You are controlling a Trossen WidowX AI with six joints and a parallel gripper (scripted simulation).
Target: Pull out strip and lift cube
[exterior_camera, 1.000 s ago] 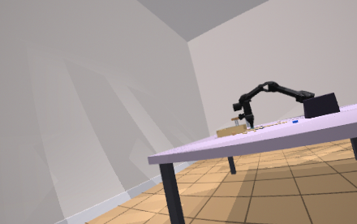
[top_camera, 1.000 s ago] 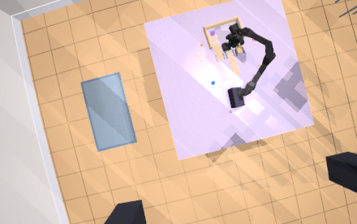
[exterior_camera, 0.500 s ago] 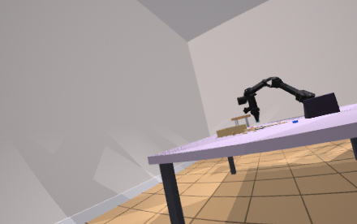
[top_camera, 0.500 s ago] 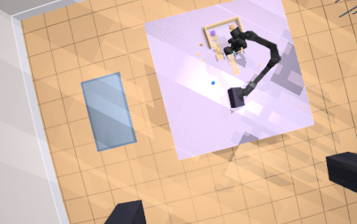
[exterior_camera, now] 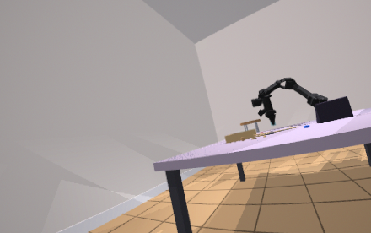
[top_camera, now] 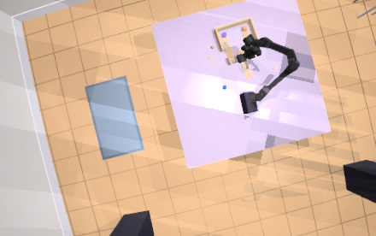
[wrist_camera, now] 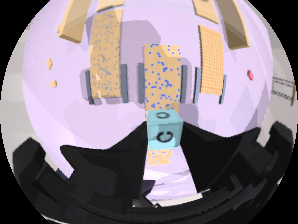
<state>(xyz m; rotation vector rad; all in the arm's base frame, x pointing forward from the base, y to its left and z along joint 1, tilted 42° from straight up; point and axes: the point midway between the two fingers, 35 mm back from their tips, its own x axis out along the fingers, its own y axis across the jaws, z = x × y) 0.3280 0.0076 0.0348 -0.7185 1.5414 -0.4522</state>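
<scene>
The strip lies 20 mm behind my gripper tip, 10 mm to the right of it and 50 mm below it. Round my gripper tip: blue dot: 190 mm behind, 200 mm to the left, 50 mm below; red piece: 130 mm ahead, 250 mm to the right, 50 mm below.
</scene>
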